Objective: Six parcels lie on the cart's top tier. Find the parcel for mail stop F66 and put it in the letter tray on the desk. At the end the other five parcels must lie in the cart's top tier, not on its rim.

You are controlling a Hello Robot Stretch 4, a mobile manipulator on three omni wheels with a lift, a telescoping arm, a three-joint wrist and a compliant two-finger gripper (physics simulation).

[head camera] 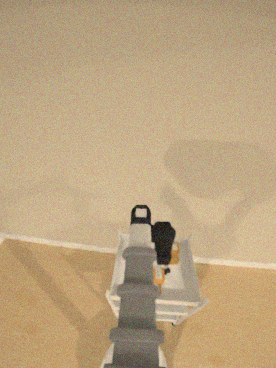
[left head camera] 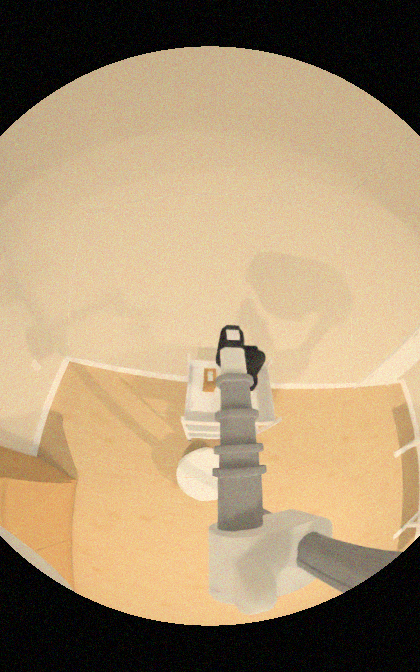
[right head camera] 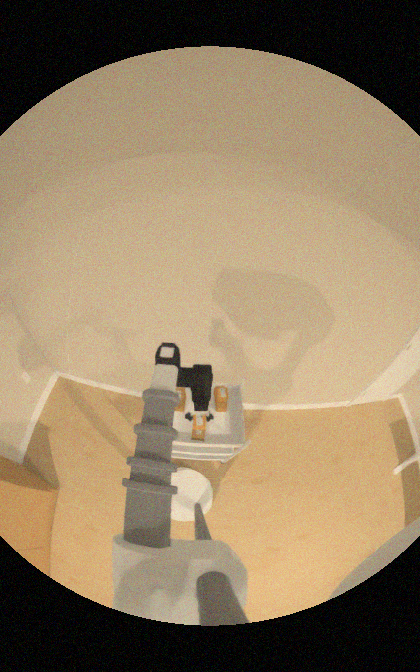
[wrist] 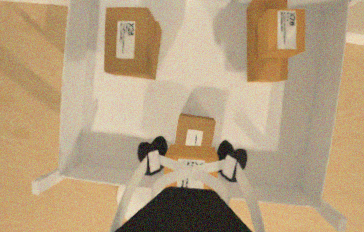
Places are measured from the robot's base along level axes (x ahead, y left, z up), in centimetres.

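Pixels of known places: gripper, between the fingertips: (head camera: 157, 272) (wrist: 191, 151).
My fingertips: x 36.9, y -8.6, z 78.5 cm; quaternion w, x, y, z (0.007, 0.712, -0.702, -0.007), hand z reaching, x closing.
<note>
Ahead of a thing's pixels: the offset from my fingertips to its middle. "spot": to the spot under its first point. Level surfaces: height alone.
In the wrist view my gripper (wrist: 192, 151) (right head camera: 199, 416) is shut on an orange-brown parcel @[dz +2.6, dx -2.1, dy -0.1 cm] (wrist: 192, 151) (right head camera: 200, 421), raised over the near end of the cart's top tier @[dz -15.1 cm] (wrist: 125, 107). Its label is partly covered and unreadable. Another small parcel @[dz -12.6, dx -1.5, dy -0.2 cm] (wrist: 197, 124) lies below and just beyond it. At the far left of the tier lies a parcel @[dz -7.6, dx +13.4, dy +10.3 cm] (wrist: 112, 62) (left head camera: 206, 385). At the far right a parcel @[dz -7.4, dx +16.1, dy -11.4 cm] (wrist: 295, 45) rests on a longer parcel @[spot: dz -9.9, dx +11.0, dy -10.8 cm] (wrist: 267, 72); one of that pair shows in the right head view. The labels are too blurred to tell F66. The letter tray does not show.
The cart's pale side walls and near rim @[spot: dz -11.1, dx -9.1, dy -8.0 cm] (wrist: 235, 191) surround the parcels. A wall with a white skirting (head camera: 60, 245) stands behind the cart. A round white object (left head camera: 195, 475) (right head camera: 192, 492) is in front of it. Wooden furniture (left head camera: 37, 520) stands at the lower left.
</note>
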